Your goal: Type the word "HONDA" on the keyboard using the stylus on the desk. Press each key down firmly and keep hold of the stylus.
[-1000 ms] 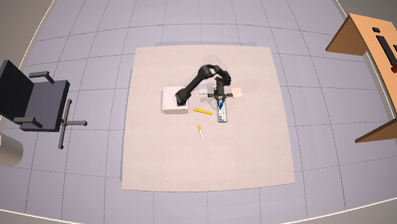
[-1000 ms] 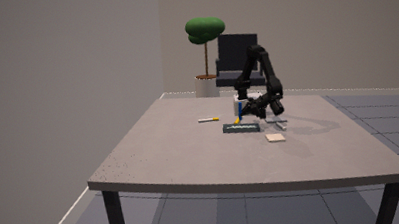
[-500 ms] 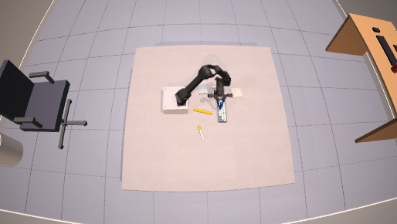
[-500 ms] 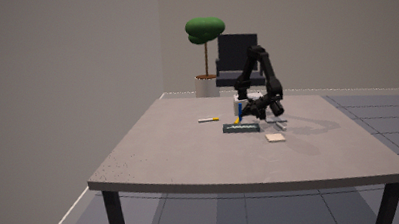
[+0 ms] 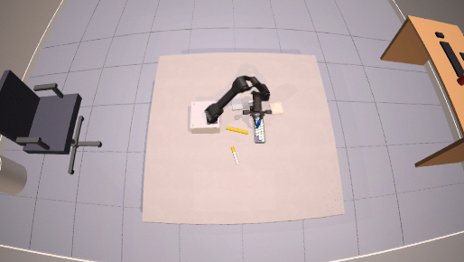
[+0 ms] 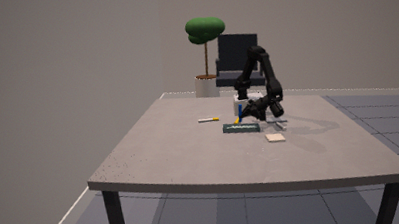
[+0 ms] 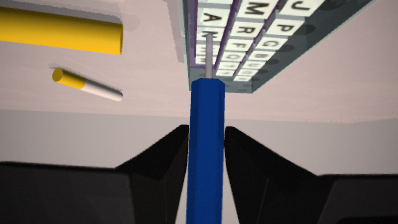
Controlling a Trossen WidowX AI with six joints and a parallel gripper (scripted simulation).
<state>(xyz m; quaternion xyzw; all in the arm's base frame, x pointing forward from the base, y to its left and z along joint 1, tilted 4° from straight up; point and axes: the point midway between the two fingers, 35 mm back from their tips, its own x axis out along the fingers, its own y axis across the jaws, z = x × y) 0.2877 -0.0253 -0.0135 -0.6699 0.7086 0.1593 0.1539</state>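
My gripper tip is now 13 cm past the yellow bar and 6 cm above it. Round my gripper tip: yellow-and-white pen (16 cm behind, 15 cm to the right, 6 cm below); grey stylus tip (5 cm below); blue stylus (1 cm below).
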